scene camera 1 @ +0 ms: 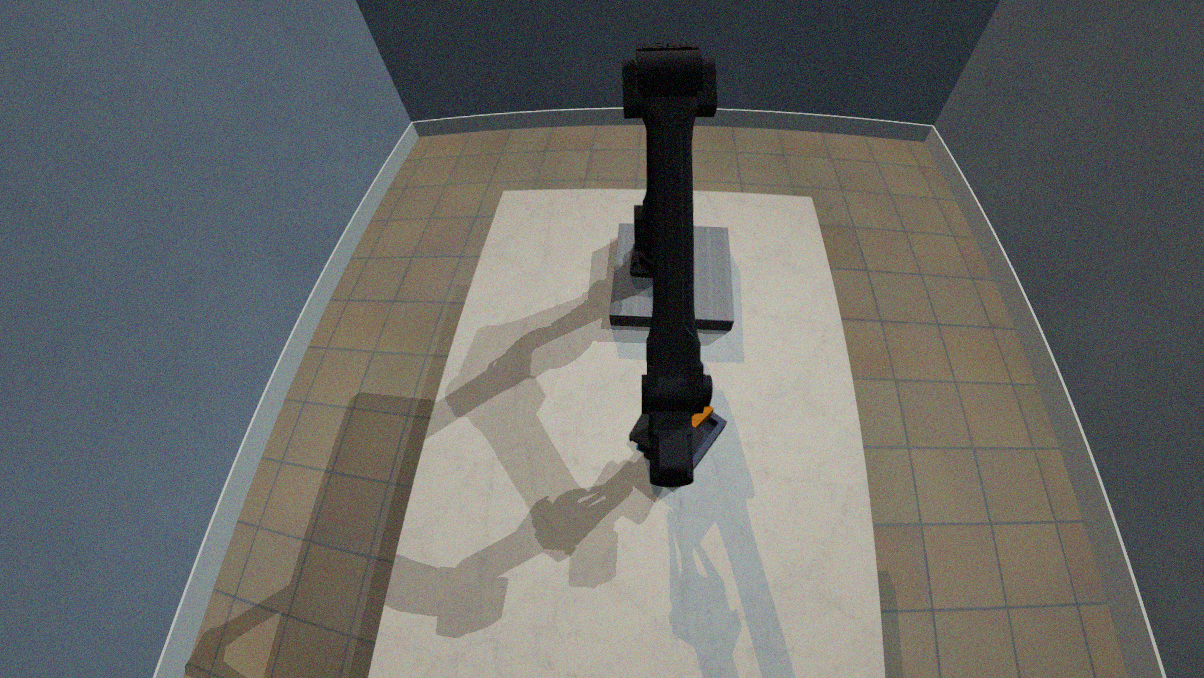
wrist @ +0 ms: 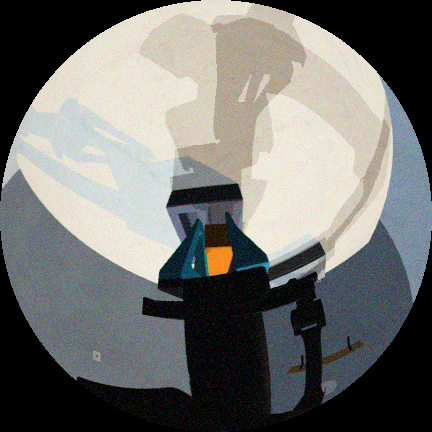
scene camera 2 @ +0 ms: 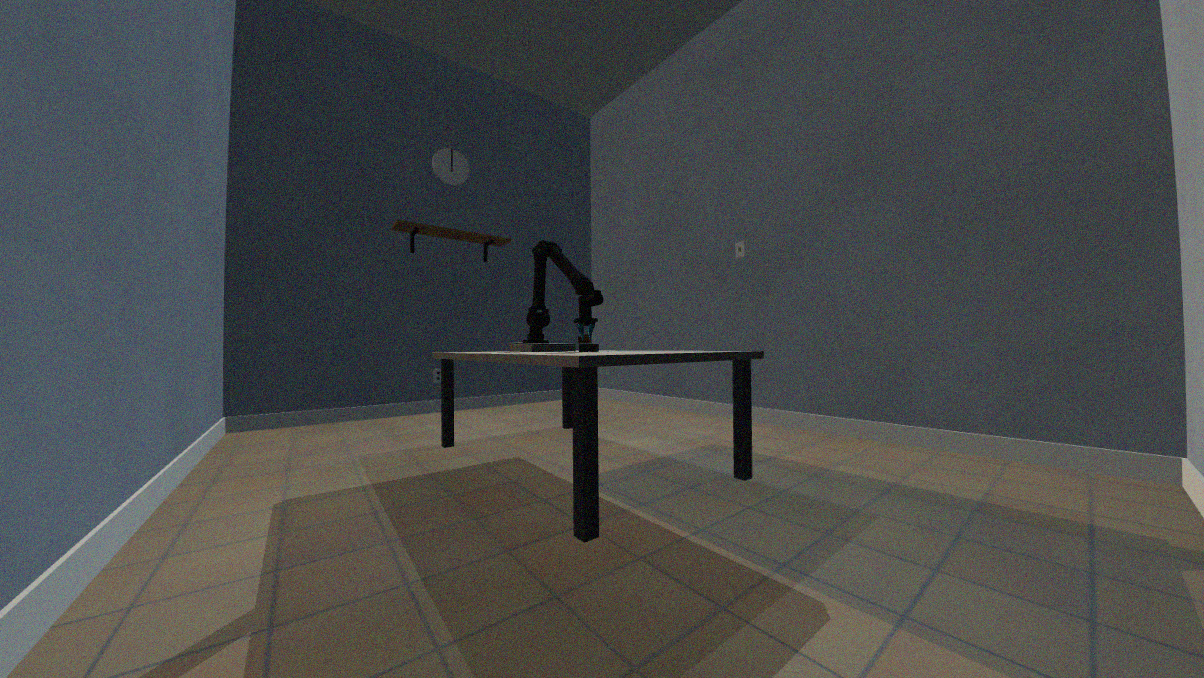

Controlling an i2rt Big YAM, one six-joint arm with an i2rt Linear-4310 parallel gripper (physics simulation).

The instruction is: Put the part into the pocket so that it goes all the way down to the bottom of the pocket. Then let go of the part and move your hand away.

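Where they show: gripper, between the fingertips: (wrist: 213,218) (scene camera 2: 586,340); arm's base, origin of its link: (wrist: 300,281) (scene camera 2: 535,343).
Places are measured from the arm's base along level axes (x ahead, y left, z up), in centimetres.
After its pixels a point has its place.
The orange part (scene camera 1: 701,416) @[x 36.5, y 10.6, z 2.9 cm] (wrist: 219,261) @[x 39.5, y 6.8, z 3.2 cm] is between the teal fingers of my gripper (wrist: 213,218) @[x 43.5, y 4.5, z 0.5 cm] (scene camera 2: 585,330) @[x 43.5, y 4.5, z 0.5 cm], which is shut on it. The pocket block (scene camera 1: 714,443) @[x 39.7, y 13.5, z -1.4 cm] (scene camera 2: 588,347) @[x 45.0, y 4.6, z -2.6 cm] (wrist: 205,195) @[x 44.9, y 4.5, z -2.3 cm] is a dark, blue-grey block with a raised rim, standing on the table at an angle under the gripper. In scene camera 1 the arm hides the fingers and much of the block, and the part's visible end overlaps the block's back rim. In the wrist view the part's shaded lower end is over the pocket opening. Its depth and its contact with the block cannot be told.
The pale table (scene camera 1: 572,437) @[x 40.6, y -13.1, z -4.6 cm] (scene camera 2: 674,354) @[x 108.5, y -5.4, z -5.0 cm] carries the arm's grey base plate (scene camera 1: 713,277) @[x 2.8, y 12.5, z -0.2 cm] (wrist: 297,263) @[x 14.4, y -1.1, z -1.9 cm], behind the pocket block. The black arm (scene camera 1: 671,185) @[x 25.0, y 2.7, z 43.4 cm] (scene camera 2: 568,269) @[x 33.1, y 1.3, z 34.8 cm] reaches forward over the plate. Its shadows fall across the table. A wall shelf (scene camera 2: 450,233) is far behind.
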